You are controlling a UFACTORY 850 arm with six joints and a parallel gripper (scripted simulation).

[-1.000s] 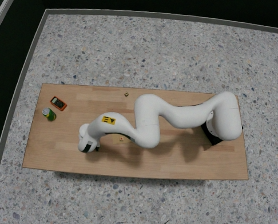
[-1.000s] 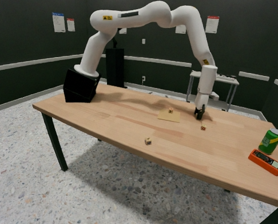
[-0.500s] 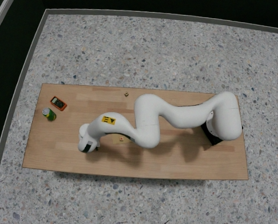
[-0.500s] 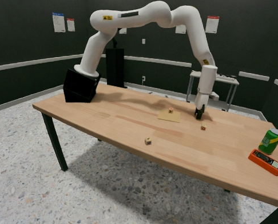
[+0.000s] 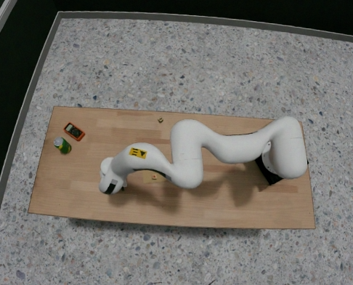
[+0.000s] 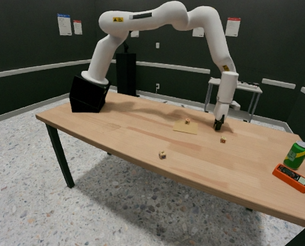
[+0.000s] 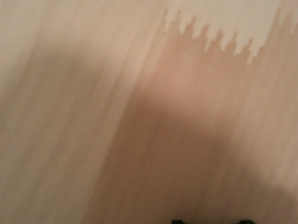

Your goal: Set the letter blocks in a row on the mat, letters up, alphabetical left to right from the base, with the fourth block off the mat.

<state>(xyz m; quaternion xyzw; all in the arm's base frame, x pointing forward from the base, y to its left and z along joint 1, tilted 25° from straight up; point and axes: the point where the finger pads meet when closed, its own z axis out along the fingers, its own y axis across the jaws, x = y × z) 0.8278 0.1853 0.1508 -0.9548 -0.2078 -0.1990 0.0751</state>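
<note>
Right now the tan mat is 17 cm behind my hand, 10 cm to the right of it and 2 cm below it. From my hand the other things lie so: green can (39 cm ahead, 14 cm to the right, 4 cm above); orange meter (37 cm ahead, 25 cm to the right, 1 cm below).
</note>
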